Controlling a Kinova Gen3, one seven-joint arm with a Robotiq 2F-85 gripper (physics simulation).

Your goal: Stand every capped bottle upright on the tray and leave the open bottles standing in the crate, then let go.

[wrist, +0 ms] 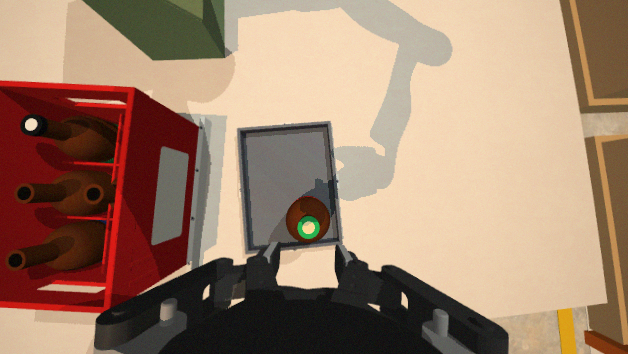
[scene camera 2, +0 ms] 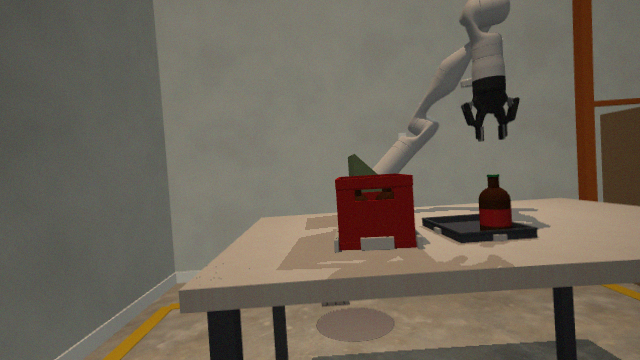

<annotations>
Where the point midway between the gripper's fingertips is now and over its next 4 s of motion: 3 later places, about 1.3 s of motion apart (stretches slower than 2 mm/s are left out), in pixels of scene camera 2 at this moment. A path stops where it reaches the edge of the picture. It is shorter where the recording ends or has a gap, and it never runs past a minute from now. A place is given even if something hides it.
My gripper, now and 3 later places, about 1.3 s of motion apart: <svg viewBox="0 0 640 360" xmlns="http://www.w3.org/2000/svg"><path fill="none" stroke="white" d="M491 140L417 153L370 162L351 165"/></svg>
</annotations>
